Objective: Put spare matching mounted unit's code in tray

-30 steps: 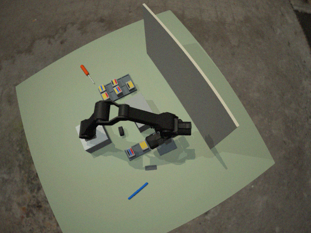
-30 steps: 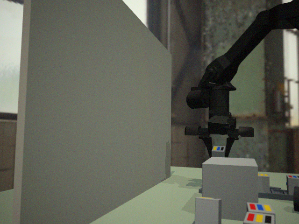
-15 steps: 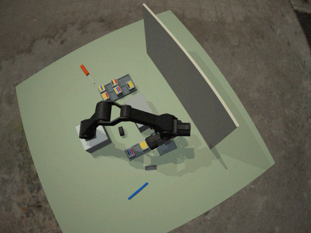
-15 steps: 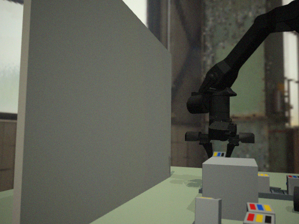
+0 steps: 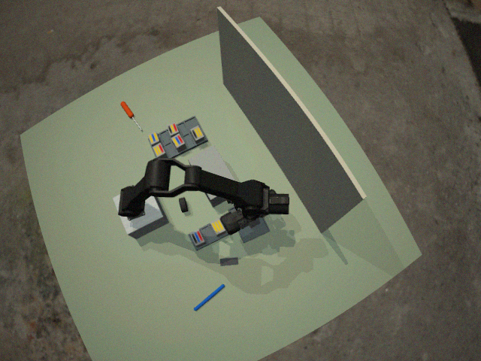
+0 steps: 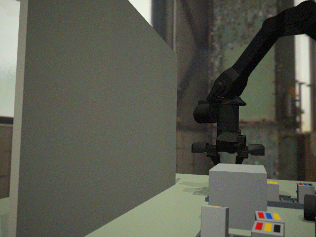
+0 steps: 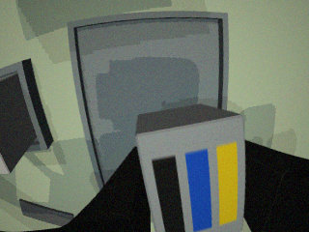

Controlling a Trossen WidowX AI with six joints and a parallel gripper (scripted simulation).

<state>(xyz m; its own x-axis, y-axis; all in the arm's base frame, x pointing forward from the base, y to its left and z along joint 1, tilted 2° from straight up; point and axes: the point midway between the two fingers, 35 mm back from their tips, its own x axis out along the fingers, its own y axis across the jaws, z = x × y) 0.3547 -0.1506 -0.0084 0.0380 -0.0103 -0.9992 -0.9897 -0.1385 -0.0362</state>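
My gripper tip is now 40 mm above the grey tray and 10 mm past it. Round my gripper tip: black tape roll: 200 mm behind, 130 mm to the left, 20 mm below; mounted unit: 180 mm to the left, 70 mm behind, 10 mm above; blue marker pen: 230 mm behind, 200 mm to the right, 40 mm below.
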